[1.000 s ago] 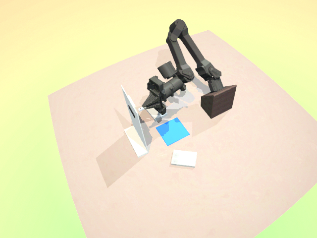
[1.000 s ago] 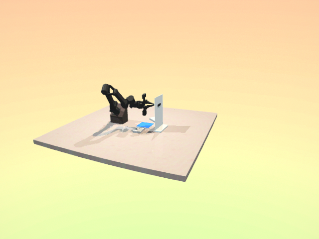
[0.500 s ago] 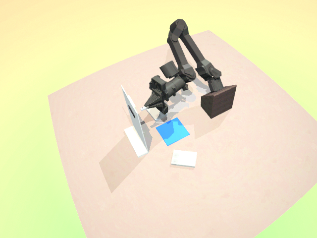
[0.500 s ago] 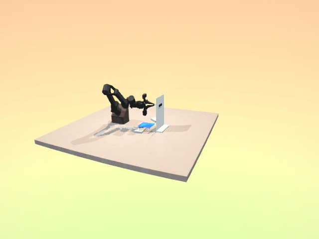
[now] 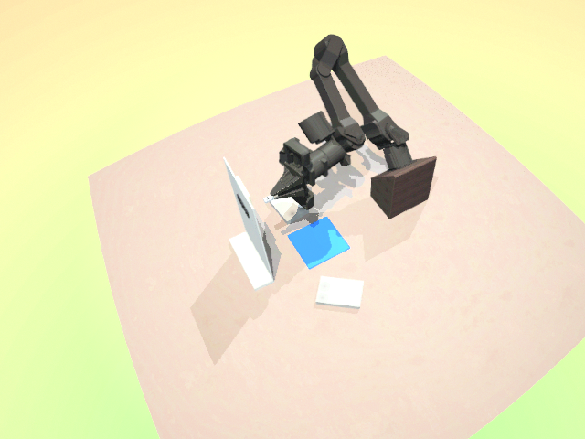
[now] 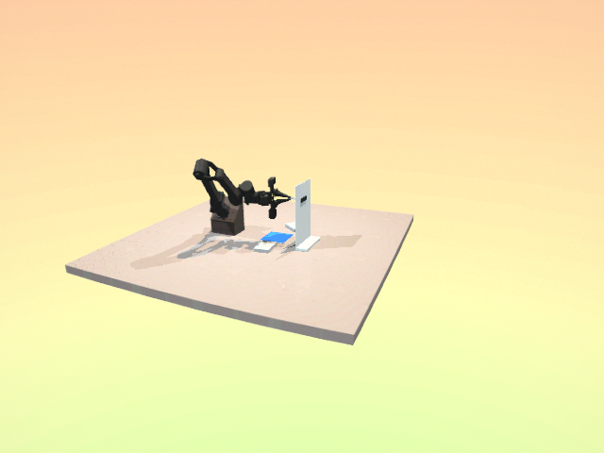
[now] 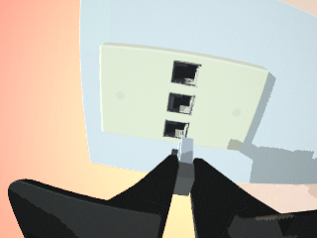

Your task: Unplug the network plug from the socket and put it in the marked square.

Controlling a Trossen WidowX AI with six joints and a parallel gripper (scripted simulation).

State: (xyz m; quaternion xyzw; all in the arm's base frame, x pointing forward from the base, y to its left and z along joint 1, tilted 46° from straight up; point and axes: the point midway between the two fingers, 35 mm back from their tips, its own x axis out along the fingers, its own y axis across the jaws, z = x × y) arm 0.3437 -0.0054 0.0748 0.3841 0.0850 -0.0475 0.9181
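Right now the blue marked square is 210 mm below my gripper tip, 80 mm behind it and 40 mm to the left of it. Round my gripper tip: network plug: right at my gripper tip; then upright panel: 80 mm below, 70 mm ahead, 20 mm to the right.
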